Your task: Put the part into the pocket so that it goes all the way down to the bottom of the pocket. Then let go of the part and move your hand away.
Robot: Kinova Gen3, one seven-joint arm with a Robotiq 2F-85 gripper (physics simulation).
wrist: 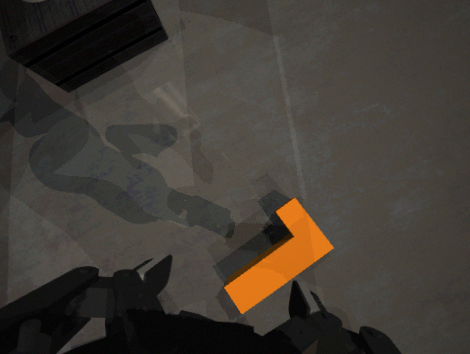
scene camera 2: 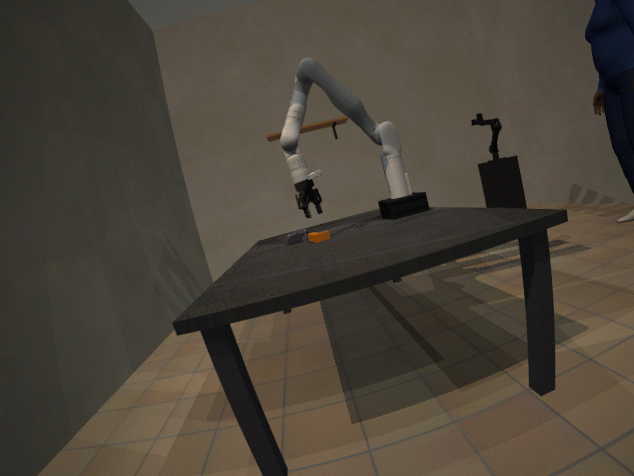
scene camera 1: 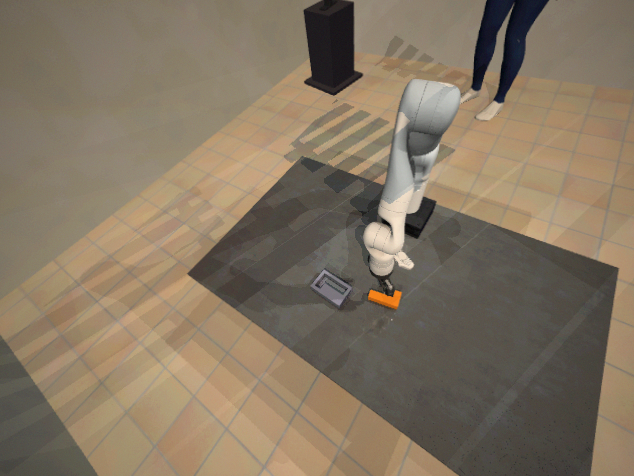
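Seen in the pictures: gripper, fingertip midpoint: (wrist: pixel 229 281) (scene camera 2: pixel 315 215) (scene camera 1: pixel 380 281); arm's base, origin of the base link: (scene camera 2: pixel 401 196).
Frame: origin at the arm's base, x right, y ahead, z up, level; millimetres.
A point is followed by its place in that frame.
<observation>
The part, an orange L-shaped block (scene camera 1: pixel 384 298) {x -177, y 389, z -49 mm} (scene camera 2: pixel 318 236) {x -224, y 368, z -59 mm} (wrist: pixel 280 260) {x -178, y 383, z -49 mm}, lies flat on the table. In the wrist view its long arm runs from lower left to right and its short arm points up-left. The pocket is an L-shaped recess in a grey-purple block (scene camera 1: pixel 331 295) {x -25, y 516, z -43 mm} (scene camera 2: pixel 296 237) {x -68, y 484, z -58 mm}, which stands to the left of the part in both scene views, a small gap away in the first. The block does not show in the wrist view. My gripper (scene camera 1: pixel 389 292) (scene camera 2: pixel 313 213) {x -138, y 372, z 15 mm} (wrist: pixel 229 281) {x -138, y 372, z 15 mm} is open and empty, above the part and clear of it. In the first scene view it hides a bit of the part.
The dark table (scene camera 1: pixel 460 333) {x -435, y 306, z -79 mm} (scene camera 2: pixel 358 261) {x -691, y 229, z -79 mm} (wrist: pixel 375 150) {x -317, y 298, z -79 mm} bears the arm's black base (scene camera 1: pixel 422 217) {x -82, y 17, z -3 mm} (scene camera 2: pixel 404 205) {x -97, y 10, z -34 mm} (wrist: pixel 95 45) {x -26, y 86, z -38 mm}, behind the part. A dark pedestal (scene camera 1: pixel 331 46) (scene camera 2: pixel 501 181) and a person (scene camera 1: pixel 512 46) (scene camera 2: pixel 617 76) stand beyond the table.
</observation>
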